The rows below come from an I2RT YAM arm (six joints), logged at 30 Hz.
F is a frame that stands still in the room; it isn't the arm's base.
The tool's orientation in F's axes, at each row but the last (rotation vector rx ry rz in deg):
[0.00, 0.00, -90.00]
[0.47, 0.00, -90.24]
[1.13, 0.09, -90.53]
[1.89, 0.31, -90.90]
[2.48, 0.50, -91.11]
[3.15, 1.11, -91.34]
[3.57, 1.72, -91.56]
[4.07, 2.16, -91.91]
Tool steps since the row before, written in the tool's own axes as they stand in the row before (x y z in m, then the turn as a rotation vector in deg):
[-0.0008, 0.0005, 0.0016, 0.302, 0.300, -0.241]
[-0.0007, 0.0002, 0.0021, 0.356, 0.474, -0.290]
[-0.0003, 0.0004, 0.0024, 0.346, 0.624, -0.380]
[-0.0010, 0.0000, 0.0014, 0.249, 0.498, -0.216]
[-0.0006, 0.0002, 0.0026, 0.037, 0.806, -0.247]
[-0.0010, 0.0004, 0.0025, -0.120, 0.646, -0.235]
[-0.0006, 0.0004, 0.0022, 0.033, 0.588, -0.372]
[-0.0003, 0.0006, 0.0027, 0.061, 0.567, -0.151]
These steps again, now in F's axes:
[0.0005, 0.0008, 0.0016, 0.300, -0.302, -0.241]
[0.0002, 0.0007, 0.0021, 0.474, -0.356, -0.289]
[0.0004, 0.0003, 0.0024, 0.625, -0.347, -0.377]
[0.0000, 0.0010, 0.0014, 0.498, -0.252, -0.213]
[0.0002, 0.0005, 0.0026, 0.810, -0.045, -0.231]
[0.0004, 0.0009, 0.0026, 0.654, 0.115, -0.215]
[0.0004, 0.0005, 0.0022, 0.595, -0.028, -0.362]
[0.0005, 0.0001, 0.0027, 0.568, -0.070, -0.144]

